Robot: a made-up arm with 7 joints. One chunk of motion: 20 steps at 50 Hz.
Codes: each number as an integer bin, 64 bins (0 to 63) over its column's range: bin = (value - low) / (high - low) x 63, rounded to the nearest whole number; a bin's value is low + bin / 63 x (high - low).
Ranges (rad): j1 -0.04..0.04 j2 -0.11..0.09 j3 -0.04..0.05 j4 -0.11..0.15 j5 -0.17..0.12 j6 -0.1..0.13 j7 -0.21..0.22
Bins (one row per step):
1: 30 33 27 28 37 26 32
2: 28 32 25 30 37 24 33
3: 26 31 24 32 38 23 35
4: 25 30 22 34 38 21 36
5: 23 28 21 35 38 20 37
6: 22 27 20 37 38 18 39
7: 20 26 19 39 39 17 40
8: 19 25 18 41 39 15 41
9: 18 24 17 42 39 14 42
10: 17 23 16 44 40 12 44
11: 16 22 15 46 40 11 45
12: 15 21 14 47 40 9 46
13: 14 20 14 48 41 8 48
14: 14 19 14 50 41 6 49
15: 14 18 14 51 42 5 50
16: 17 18 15 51 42 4 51
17: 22 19 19 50 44 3 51
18: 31 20 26 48 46 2 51
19: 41 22 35 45 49 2 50
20: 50 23 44 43 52 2 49
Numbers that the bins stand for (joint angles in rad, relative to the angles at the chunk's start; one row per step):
1: -0.0019 -0.0052 -0.0014 0.0056 0.0003 -0.0051 0.0084
2: -0.0044 -0.0084 -0.0043 0.0138 0.0003 -0.0124 0.0152
3: -0.0070 -0.0116 -0.0057 0.0221 0.0049 -0.0160 0.0289
4: -0.0083 -0.0148 -0.0086 0.0303 0.0049 -0.0233 0.0357
5: -0.0108 -0.0211 -0.0100 0.0344 0.0049 -0.0270 0.0425
6: -0.0121 -0.0243 -0.0114 0.0427 0.0049 -0.0343 0.0562
7: -0.0146 -0.0275 -0.0129 0.0510 0.0095 -0.0379 0.0630
8: -0.0159 -0.0306 -0.0143 0.0592 0.0095 -0.0452 0.0698
9: -0.0171 -0.0338 -0.0157 0.0633 0.0095 -0.0489 0.0767
10: -0.0184 -0.0370 -0.0171 0.0716 0.0141 -0.0562 0.0903
11: -0.0197 -0.0402 -0.0186 0.0798 0.0141 -0.0598 0.0971
12: -0.0210 -0.0433 -0.0200 0.0840 0.0141 -0.0671 0.1040
13: -0.0222 -0.0465 -0.0200 0.0881 0.0187 -0.0708 0.1176
14: -0.0222 -0.0497 -0.0200 0.0963 0.0187 -0.0781 0.1244
15: -0.0222 -0.0529 -0.0200 0.1005 0.0233 -0.0817 0.1313
16: -0.0184 -0.0529 -0.0186 0.1005 0.0233 -0.0854 0.1381
17: -0.0121 -0.0497 -0.0129 0.0963 0.0325 -0.0890 0.1381
18: -0.0006 -0.0465 -0.0029 0.0881 0.0417 -0.0927 0.1381
19: 0.0121 -0.0402 0.0100 0.0757 0.0556 -0.0927 0.1313
20: 0.0235 -0.0370 0.0229 0.0675 0.0694 -0.0927 0.1244

